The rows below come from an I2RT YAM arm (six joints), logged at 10 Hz.
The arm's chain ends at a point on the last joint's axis. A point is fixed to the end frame.
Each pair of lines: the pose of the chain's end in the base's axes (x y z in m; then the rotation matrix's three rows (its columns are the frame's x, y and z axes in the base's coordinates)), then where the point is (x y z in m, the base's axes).
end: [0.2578, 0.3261, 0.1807], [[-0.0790, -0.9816, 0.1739], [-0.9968, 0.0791, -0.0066], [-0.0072, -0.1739, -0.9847]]
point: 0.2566 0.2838 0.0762
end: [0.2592, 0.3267, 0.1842], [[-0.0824, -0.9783, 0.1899], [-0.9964, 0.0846, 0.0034], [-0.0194, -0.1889, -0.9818]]
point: 0.2596 0.2856 0.0792
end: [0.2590, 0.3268, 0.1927], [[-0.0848, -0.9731, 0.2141], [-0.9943, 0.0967, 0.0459], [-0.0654, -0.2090, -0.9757]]
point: 0.2618 0.2903 0.0860
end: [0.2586, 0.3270, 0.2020], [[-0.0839, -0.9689, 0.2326], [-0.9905, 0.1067, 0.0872], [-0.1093, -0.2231, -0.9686]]
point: 0.2634 0.2951 0.0940
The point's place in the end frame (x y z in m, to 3 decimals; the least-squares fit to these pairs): 0.043 0.016 0.103
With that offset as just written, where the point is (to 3 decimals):
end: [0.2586, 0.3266, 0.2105], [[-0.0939, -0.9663, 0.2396], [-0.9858, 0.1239, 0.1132], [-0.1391, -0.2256, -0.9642]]
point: 0.264 0.298 0.102
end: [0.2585, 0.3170, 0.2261], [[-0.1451, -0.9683, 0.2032], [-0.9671, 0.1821, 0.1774], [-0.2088, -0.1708, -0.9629]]
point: 0.258 0.297 0.115
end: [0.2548, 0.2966, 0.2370], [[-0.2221, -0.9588, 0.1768], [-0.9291, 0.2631, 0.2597], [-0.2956, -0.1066, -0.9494]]
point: 0.248 0.288 0.125
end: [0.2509, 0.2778, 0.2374], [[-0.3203, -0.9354, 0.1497], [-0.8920, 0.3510, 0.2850], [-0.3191, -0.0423, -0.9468]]
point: 0.238 0.274 0.125
